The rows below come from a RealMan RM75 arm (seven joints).
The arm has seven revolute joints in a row. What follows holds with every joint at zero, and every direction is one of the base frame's. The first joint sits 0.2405 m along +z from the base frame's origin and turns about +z. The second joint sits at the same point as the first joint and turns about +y. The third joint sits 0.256 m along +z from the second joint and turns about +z. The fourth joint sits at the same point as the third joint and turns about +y. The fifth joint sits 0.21 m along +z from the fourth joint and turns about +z. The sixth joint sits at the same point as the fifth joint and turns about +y. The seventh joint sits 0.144 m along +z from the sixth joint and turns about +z. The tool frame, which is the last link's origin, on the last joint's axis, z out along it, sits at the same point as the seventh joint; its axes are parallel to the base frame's.
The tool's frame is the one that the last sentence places.
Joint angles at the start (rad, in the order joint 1, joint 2, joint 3, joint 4, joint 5, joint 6, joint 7):
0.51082 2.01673 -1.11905 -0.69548 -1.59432 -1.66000 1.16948
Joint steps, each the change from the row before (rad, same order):
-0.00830 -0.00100 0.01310 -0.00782 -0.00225 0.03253 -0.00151
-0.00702 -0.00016 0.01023 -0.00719 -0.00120 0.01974 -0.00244
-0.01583 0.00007 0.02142 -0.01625 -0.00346 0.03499 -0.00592
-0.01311 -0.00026 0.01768 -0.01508 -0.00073 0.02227 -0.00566
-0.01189 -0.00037 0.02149 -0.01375 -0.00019 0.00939 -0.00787
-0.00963 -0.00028 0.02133 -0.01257 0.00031 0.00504 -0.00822
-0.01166 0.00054 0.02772 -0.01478 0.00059 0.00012 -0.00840
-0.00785 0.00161 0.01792 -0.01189 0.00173 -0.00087 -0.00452
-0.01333 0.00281 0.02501 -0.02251 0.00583 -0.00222 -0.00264
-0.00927 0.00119 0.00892 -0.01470 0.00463 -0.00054 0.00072
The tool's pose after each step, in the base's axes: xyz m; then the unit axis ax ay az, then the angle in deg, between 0 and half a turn. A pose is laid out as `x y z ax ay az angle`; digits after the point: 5 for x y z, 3 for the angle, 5 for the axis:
0.21331 0.32101 -0.00126 -0.95505 0.02415 0.29546 172.049
0.21623 0.32362 0.00094 -0.95588 0.02699 0.29250 170.297
0.22243 0.32785 0.00591 -0.95747 0.03185 0.28677 166.923
0.22697 0.33058 0.01087 -0.95835 0.03387 0.28359 164.362
0.23075 0.33203 0.01662 -0.95839 0.03342 0.28349 162.232
0.23371 0.33318 0.02232 -0.95821 0.03162 0.28432 160.359
0.23701 0.33365 0.02930 -0.95746 0.02981 0.28701 158.328
0.23856 0.33376 0.03387 -0.95672 0.02815 0.28966 157.017
0.24033 0.33356 0.04133 -0.95529 0.02577 0.29453 155.063
0.24130 0.33292 0.04518 -0.95475 0.02472 0.29639 154.119

